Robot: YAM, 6 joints.
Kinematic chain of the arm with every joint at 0, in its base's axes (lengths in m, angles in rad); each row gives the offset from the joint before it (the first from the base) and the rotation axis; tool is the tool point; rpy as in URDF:
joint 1: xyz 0 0 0.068 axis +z
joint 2: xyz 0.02 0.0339 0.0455 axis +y
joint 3: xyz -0.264 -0.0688 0 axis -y
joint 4: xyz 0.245 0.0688 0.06 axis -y
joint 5: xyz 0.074 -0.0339 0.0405 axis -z
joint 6: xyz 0.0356 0 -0.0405 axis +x
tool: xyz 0 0 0 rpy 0 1.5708 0
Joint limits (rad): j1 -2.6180..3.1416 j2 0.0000..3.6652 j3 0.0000..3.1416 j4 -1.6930..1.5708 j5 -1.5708..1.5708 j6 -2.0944..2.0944
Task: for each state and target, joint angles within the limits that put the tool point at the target. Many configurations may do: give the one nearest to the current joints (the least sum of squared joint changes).
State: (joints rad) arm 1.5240 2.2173 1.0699 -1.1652 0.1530 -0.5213
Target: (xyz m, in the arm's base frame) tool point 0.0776 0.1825 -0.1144
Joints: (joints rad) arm 1.2037 2.8520 1.1241 -0.9169 0.1960 -0.5213
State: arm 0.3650 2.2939 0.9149 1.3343 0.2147 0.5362
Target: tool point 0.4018 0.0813 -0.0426
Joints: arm 0.2182 2.6401 1.0535 1.2386 0.2153 0.5362
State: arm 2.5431 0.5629 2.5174 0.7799 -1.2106 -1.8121
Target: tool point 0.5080 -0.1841 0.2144
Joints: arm 2.8583 0.2541 2.8189 1.2164 -1.3506 -1.8121
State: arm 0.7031 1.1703 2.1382 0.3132 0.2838 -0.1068
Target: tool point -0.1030 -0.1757 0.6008
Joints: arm 0.9743 0.5072 1.8259 0.2096 0.3884 -0.1068
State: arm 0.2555 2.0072 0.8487 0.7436 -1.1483 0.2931
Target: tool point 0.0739 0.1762 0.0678
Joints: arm 0.9926 1.7441 0.2058 0.6819 -1.3105 0.2931
